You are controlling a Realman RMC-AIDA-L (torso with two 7-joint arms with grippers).
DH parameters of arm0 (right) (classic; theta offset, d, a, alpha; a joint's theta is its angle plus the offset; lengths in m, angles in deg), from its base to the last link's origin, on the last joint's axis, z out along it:
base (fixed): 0 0 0 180
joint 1: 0 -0.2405 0 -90
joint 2: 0 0 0 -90
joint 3: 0 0.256 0 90
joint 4: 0 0 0 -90
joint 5: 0 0.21 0 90
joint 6: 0 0 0 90
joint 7: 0 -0.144 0 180
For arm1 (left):
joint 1: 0 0.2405 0 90
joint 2: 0 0 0 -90
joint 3: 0 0.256 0 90
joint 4: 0 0 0 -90
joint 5: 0 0.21 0 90
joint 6: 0 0 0 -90
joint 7: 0 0.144 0 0
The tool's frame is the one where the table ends.
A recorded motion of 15 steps. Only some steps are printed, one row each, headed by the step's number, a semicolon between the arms.
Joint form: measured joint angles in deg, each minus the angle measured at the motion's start. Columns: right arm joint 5, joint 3, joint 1, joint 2, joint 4, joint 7, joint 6; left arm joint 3, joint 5, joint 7, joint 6, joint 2, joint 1, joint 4.
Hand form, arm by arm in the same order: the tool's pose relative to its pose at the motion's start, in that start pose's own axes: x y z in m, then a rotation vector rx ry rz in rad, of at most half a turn. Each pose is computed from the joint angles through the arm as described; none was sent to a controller.
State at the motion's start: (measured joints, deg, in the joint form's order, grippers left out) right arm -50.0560 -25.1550 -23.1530 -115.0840 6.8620 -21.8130 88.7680; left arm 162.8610 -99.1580 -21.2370 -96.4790 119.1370 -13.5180 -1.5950
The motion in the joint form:
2: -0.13 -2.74 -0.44 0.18 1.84 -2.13 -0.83; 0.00 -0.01 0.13 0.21 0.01 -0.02 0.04
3: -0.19 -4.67 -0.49 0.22 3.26 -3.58 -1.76; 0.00 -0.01 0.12 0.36 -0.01 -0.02 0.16
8: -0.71 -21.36 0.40 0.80 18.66 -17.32 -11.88; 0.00 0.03 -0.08 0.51 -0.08 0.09 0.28
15: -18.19 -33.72 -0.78 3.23 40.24 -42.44 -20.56; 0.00 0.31 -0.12 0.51 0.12 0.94 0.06
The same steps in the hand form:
2: -0.0016 0.0036 0.0088 -0.0548 0.0027 0.0140; -0.0005 -0.0002 0.0001 0.0012 -0.0032 0.0027
3: -0.0018 0.0056 0.0133 -0.0877 0.0124 0.0215; -0.0006 -0.0008 0.0003 0.0017 -0.0052 0.0049
8: -0.0103 0.0222 0.0541 -0.3345 0.1091 0.0586; -0.0005 -0.0021 -0.0001 0.0027 -0.0083 0.0053
15: -0.0381 0.0690 0.1062 -0.7033 0.2919 0.0421; -0.0013 -0.0033 -0.0063 0.0103 -0.0199 0.0036

